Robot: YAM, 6 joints.
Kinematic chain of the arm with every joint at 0, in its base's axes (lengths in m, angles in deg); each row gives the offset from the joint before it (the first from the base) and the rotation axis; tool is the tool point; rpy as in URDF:
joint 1: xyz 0 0 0.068 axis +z
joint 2: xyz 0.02 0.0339 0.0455 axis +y
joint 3: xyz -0.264 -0.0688 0 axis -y
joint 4: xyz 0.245 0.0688 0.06 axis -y
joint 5: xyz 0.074 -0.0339 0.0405 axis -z
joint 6: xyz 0.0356 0 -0.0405 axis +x
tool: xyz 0 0 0 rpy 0 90 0
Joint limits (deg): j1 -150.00..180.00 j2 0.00..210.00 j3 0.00..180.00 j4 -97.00..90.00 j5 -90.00..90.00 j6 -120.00..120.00
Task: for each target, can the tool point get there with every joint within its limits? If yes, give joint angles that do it. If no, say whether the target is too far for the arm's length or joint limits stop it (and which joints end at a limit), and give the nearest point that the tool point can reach.
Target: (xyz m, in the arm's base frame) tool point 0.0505 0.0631 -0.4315
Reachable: no: joint limits stop it (at a limit: joint 2) | nearest point 0.0702 0.0878 -0.3537 | short by 0.084 m
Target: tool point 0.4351 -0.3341 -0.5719
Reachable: no: too far | nearest point 0.3340 -0.2564 -0.3366 | short by 0.268 m
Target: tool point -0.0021 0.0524 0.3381
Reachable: yes | joints 62.82 22.82 52.15 -59.89 -46.51 -49.27
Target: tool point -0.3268 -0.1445 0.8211
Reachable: no: too far | nearest point -0.2526 -0.1378 0.6785 | short by 0.161 m
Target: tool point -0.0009 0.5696 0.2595
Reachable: yes | joints 92.61 140.50 129.43 -8.78 44.69 79.80
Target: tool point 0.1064 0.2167 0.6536
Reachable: yes | joints 63.79 99.20 127.86 64.98 -0.41 -70.02
